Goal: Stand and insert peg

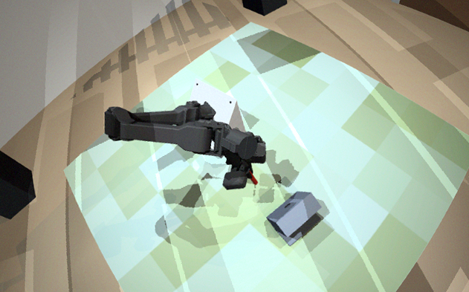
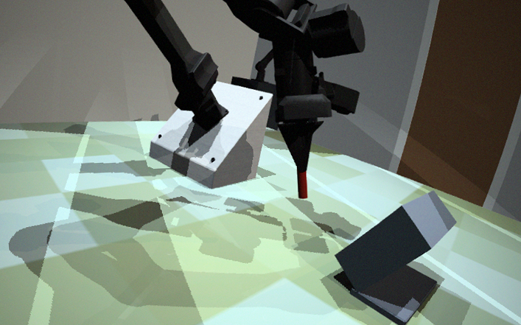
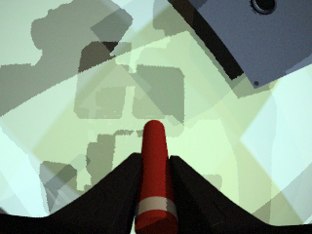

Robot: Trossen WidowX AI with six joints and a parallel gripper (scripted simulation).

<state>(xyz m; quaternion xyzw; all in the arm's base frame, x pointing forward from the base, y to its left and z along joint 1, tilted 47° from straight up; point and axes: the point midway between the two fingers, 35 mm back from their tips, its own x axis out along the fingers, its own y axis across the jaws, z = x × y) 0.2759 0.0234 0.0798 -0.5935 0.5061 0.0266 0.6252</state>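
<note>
Now: the sloped panel 16 cm ahead of my gripper tip, 2 cm to the left of it and 3 cm below it. From my gripper tip the other things lie so: flat foot 19 cm ahead, 2 cm to the left, 10 cm below; then peg 1 cm behind, 2 cm above.
</note>
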